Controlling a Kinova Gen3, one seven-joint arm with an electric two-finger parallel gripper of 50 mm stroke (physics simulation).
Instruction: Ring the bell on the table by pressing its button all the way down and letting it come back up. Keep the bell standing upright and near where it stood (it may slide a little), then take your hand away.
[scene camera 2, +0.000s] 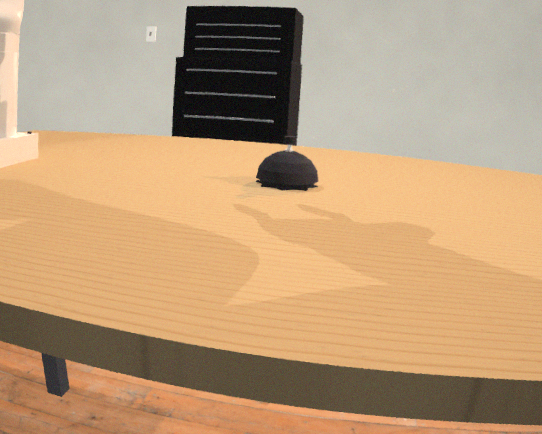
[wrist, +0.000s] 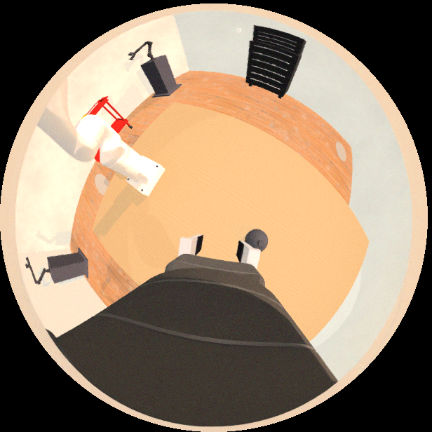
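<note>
A dark domed bell (scene camera 2: 287, 170) (wrist: 256, 239) stands upright on the wooden table (scene camera 2: 150, 200) (wrist: 225, 165). Its button (scene camera 2: 290, 141) sticks up on a thin light stem in the scene view. My gripper (wrist: 219, 245) is open and empty in the wrist view, with its two fingers wide apart. The bell shows beside and partly behind the right finger, not between the fingers. The gripper is out of the scene view, where its shadow falls on the table in front of the bell. How high it is above the bell is hard to tell.
A black drawer cabinet (scene camera 2: 232, 80) (wrist: 275, 62) stands behind the table. The white arm base (wrist: 147, 177) is mounted at the table's left side. A red cart (wrist: 120, 124) and dark pedestals (wrist: 160, 76) (wrist: 67, 267) stand beyond the table.
</note>
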